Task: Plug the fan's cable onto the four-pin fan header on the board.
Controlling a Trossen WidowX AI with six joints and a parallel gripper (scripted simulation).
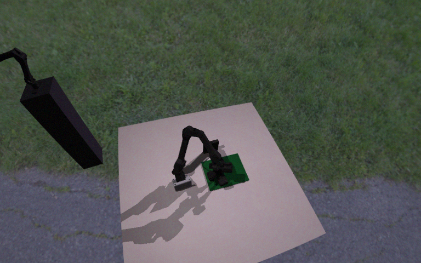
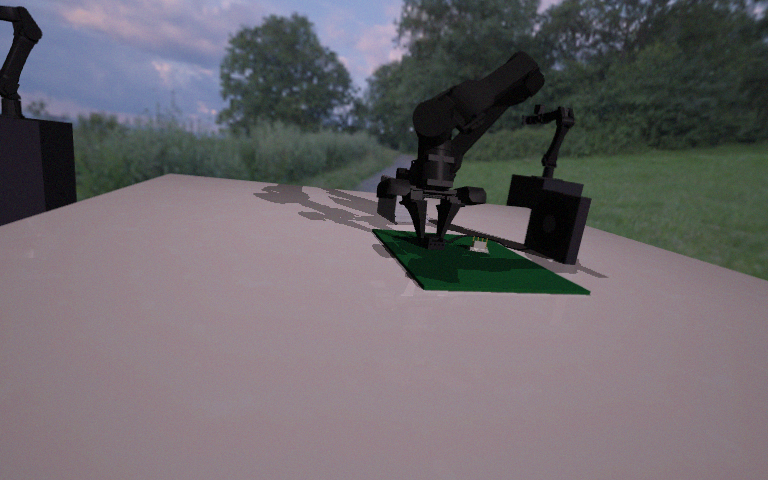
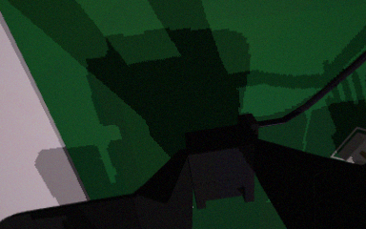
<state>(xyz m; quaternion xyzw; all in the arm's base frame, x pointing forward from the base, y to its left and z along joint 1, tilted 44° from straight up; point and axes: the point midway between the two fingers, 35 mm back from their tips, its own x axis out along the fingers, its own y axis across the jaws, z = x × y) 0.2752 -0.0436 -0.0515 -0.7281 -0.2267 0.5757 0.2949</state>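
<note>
Now: gripper tip 50 mm short of the green board, 40 mm to the right of it and 20 mm above it. From my gripper tip the other things lie so: black fan: 20 mm ahead, 240 mm to the left, 50 mm above; then pale fan header: 20 mm ahead, 90 mm to the left, 10 mm below; then black fan plug: 10 mm ahead.
</note>
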